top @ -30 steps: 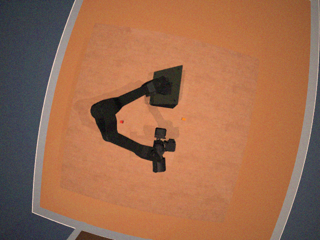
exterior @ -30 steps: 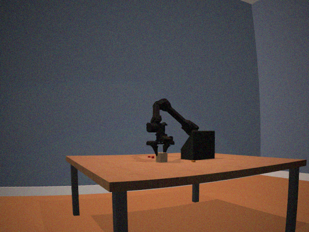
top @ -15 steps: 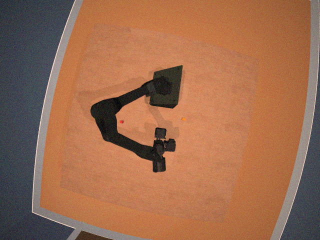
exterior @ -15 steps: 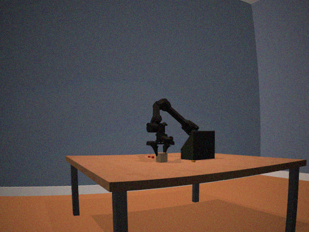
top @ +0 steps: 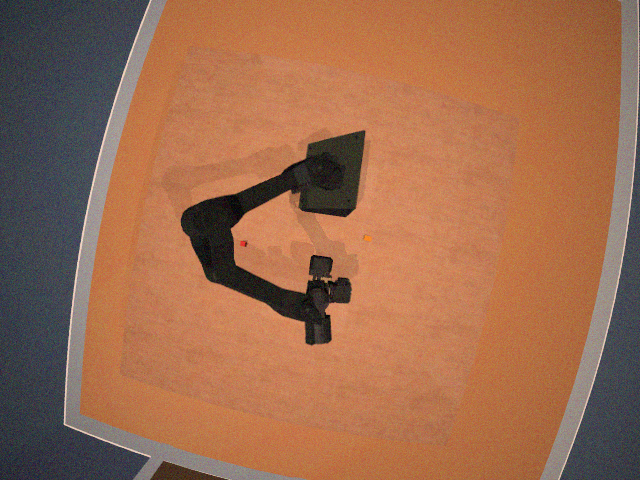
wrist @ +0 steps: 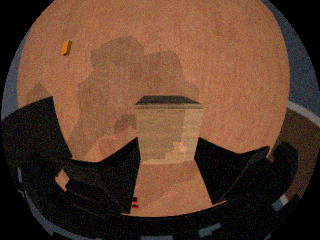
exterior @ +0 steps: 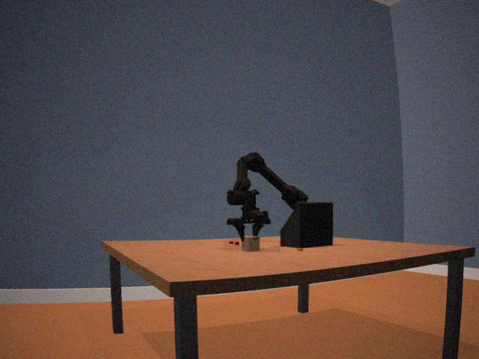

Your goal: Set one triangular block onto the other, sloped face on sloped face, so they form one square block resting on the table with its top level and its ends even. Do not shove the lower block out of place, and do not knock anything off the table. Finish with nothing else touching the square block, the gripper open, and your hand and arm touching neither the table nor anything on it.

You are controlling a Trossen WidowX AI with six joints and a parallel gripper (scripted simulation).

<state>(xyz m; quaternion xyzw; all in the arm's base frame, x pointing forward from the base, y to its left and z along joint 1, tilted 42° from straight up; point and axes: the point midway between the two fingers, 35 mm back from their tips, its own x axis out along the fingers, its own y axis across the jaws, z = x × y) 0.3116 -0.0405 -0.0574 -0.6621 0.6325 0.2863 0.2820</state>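
Now: gripper tip 10 mm below the triangular block. The rest, counted from my gripper tip: orange cube (170 mm behind, 140 mm to the left, 30 mm below).
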